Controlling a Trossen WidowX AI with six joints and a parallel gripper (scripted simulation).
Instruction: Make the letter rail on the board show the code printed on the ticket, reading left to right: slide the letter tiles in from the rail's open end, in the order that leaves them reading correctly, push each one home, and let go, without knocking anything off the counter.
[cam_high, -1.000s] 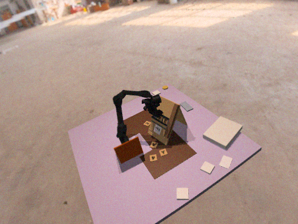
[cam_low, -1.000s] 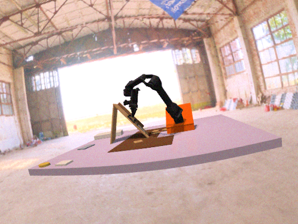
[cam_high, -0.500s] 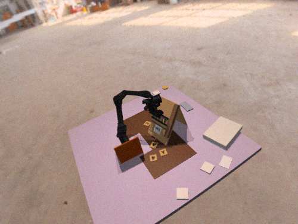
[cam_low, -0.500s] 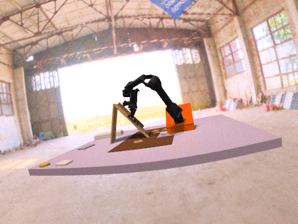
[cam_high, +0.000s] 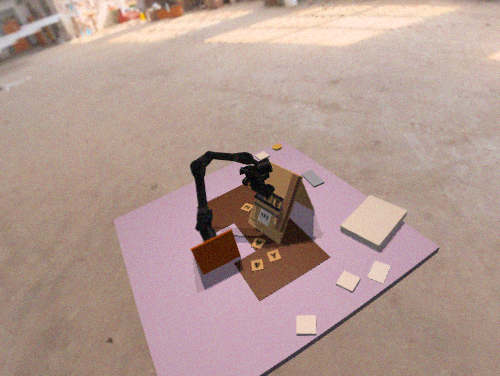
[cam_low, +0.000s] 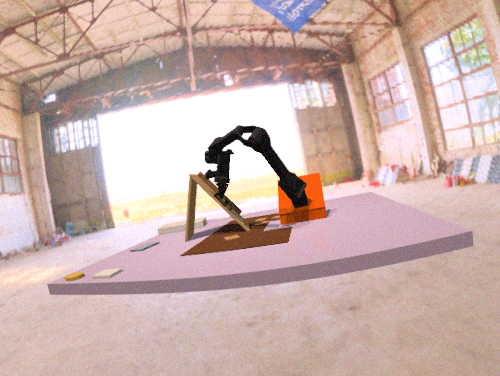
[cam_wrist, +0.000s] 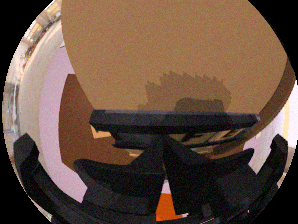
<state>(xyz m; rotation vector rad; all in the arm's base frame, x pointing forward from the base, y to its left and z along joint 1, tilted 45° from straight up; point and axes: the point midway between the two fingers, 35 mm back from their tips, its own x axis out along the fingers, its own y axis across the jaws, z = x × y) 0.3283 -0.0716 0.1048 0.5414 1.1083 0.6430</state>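
My gripper tip is now 4 cm past the white ticket, 5 cm to the left of it and 9 cm above it. Also, from my gripper tip: cream slab: 38 cm ahead, 40 cm to the right, 14 cm below; then brown mat: 14 cm behind, 3 cm to the right, 16 cm below; then grey plate: 38 cm ahead, 10 cm to the left, 15 cm below.
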